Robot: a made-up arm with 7 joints. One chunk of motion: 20 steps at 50 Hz.
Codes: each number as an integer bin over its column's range. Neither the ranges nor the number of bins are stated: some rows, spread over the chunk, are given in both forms.
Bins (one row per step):
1: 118 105 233 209 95 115
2: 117 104 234 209 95 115
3: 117 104 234 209 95 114
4: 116 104 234 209 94 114
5: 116 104 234 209 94 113
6: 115 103 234 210 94 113
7: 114 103 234 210 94 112
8: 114 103 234 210 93 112
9: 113 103 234 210 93 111
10: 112 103 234 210 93 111
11: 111 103 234 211 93 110
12: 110 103 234 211 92 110
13: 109 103 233 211 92 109
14: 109 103 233 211 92 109
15: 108 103 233 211 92 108
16: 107 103 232 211 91 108
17: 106 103 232 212 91 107
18: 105 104 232 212 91 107
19: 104 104 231 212 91 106
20: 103 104 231 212 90 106
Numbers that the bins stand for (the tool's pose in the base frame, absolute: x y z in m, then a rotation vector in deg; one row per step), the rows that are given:
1: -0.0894 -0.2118 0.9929 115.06 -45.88 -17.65
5: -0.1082 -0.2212 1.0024 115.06 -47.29 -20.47
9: -0.1365 -0.2306 1.0024 116.47 -48.71 -23.29
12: -0.1647 -0.2306 1.0024 117.88 -50.12 -24.71
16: -0.1929 -0.2306 0.9835 117.88 -51.53 -27.53
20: -0.2306 -0.2212 0.9741 119.29 -52.94 -30.35
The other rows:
2: -0.0988 -0.2212 1.0024 115.06 -45.88 -17.65
3: -0.0988 -0.2212 1.0024 115.06 -45.88 -19.06
4: -0.1082 -0.2212 1.0024 115.06 -47.29 -19.06
6: -0.1176 -0.2306 1.0024 116.47 -47.29 -20.47
7: -0.1271 -0.2306 1.0024 116.47 -47.29 -21.88
8: -0.1271 -0.2306 1.0024 116.47 -48.71 -21.88
10: -0.1459 -0.2306 1.0024 116.47 -48.71 -23.29
11: -0.1553 -0.2306 1.0024 117.88 -48.71 -24.71
13: -0.1741 -0.2306 0.9929 117.88 -50.12 -26.12
14: -0.1741 -0.2306 0.9929 117.88 -50.12 -26.12
15: -0.1835 -0.2306 0.9929 117.88 -50.12 -27.53
17: -0.2024 -0.2306 0.9835 119.29 -51.53 -28.94
18: -0.2118 -0.2212 0.9835 119.29 -51.53 -28.94
19: -0.2212 -0.2212 0.9741 119.29 -51.53 -30.35

